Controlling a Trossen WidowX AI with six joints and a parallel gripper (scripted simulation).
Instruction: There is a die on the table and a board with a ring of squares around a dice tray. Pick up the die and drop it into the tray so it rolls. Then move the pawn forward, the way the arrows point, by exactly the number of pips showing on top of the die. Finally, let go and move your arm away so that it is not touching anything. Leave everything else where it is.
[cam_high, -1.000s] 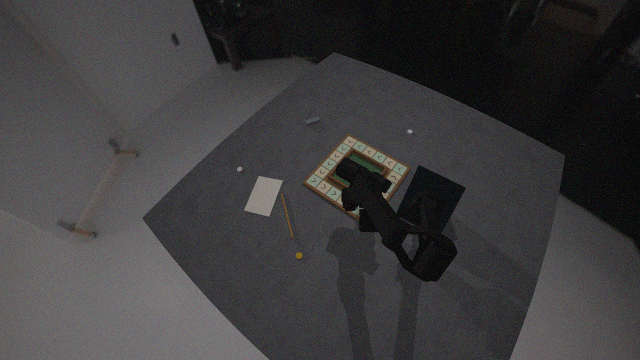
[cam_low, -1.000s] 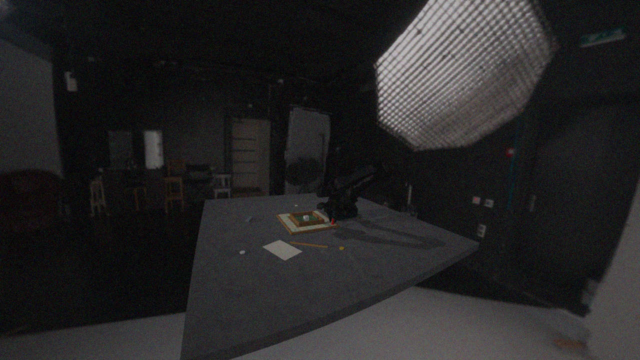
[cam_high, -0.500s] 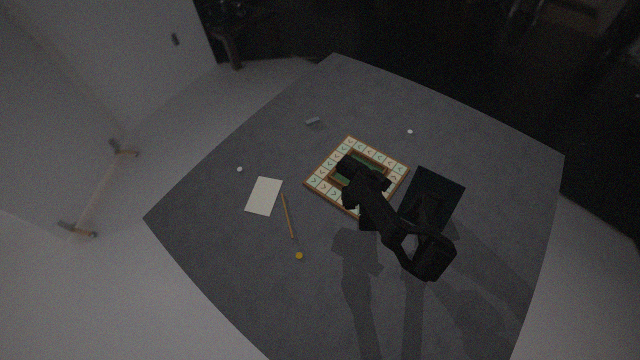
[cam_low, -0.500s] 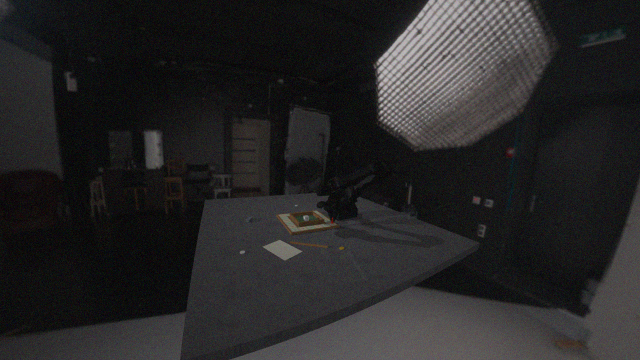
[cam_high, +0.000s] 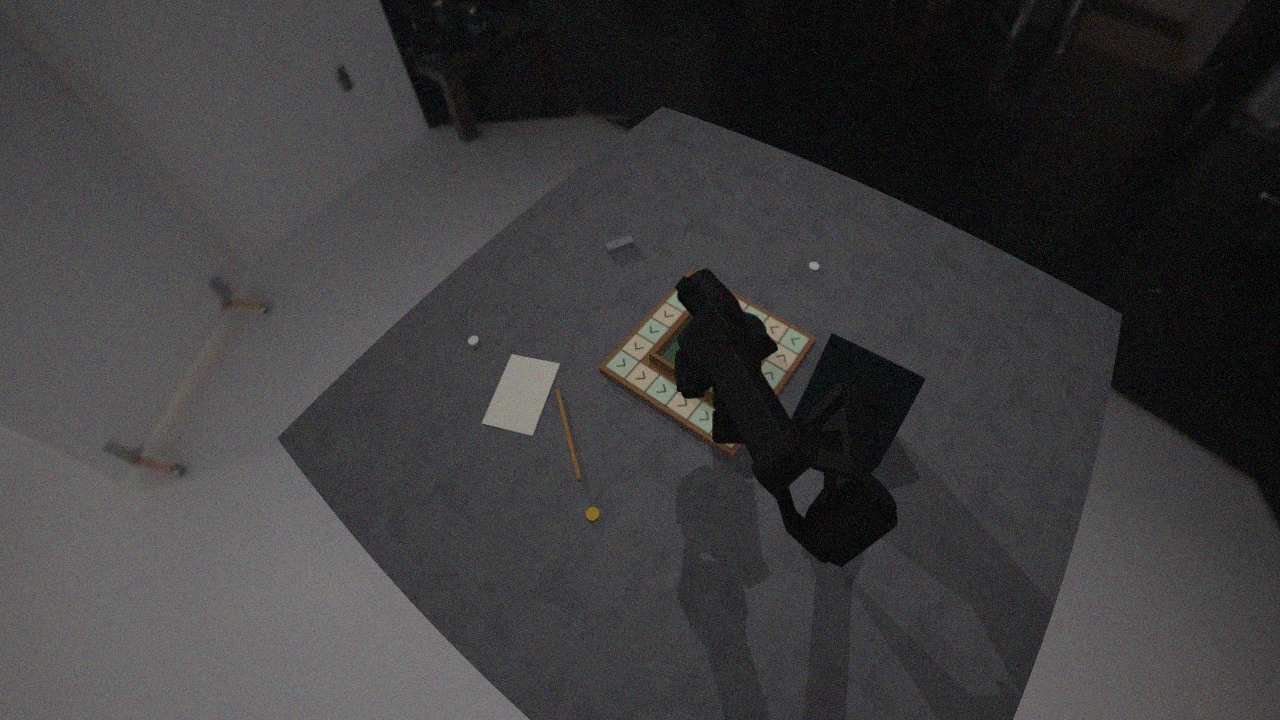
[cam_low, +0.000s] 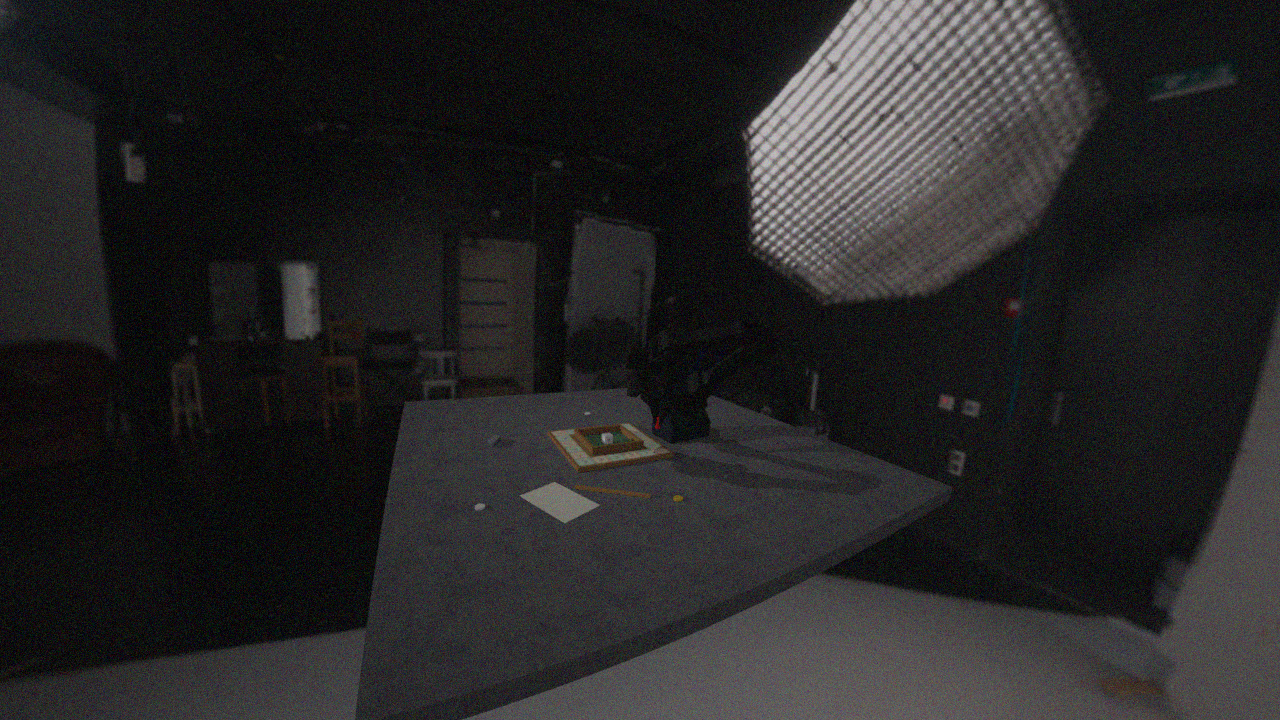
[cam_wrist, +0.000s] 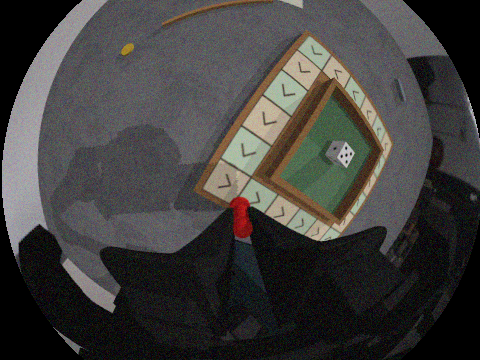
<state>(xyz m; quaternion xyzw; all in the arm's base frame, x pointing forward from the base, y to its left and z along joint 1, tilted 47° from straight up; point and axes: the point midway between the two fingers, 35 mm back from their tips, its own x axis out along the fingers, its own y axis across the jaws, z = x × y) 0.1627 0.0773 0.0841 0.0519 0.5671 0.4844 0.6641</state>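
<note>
Now: gripper tip 110 mm short of the white die, 100 mm to the left of it and 60 mm above it. Round my gripper tip: red pawn (10 mm above); pencil (210 mm ahead, 170 mm to the left, 90 mm below); yellow disc (80 mm ahead, 250 mm to the left, 90 mm below).
</note>
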